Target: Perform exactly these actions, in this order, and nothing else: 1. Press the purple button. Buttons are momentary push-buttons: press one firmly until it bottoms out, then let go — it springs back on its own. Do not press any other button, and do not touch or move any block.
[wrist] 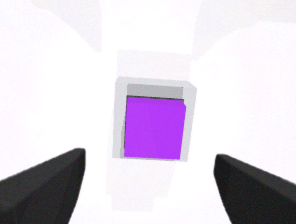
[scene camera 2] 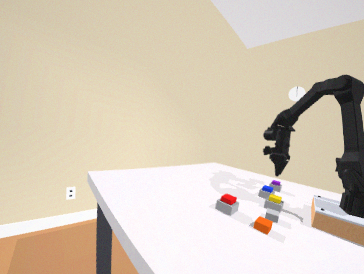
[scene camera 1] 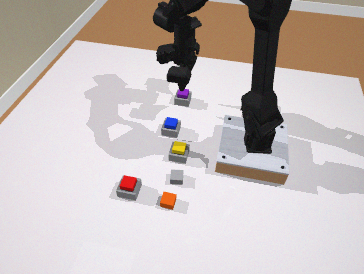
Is my gripper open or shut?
Open.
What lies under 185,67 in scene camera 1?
My gripper.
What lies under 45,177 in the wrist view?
My gripper.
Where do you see a purple button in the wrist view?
154,127
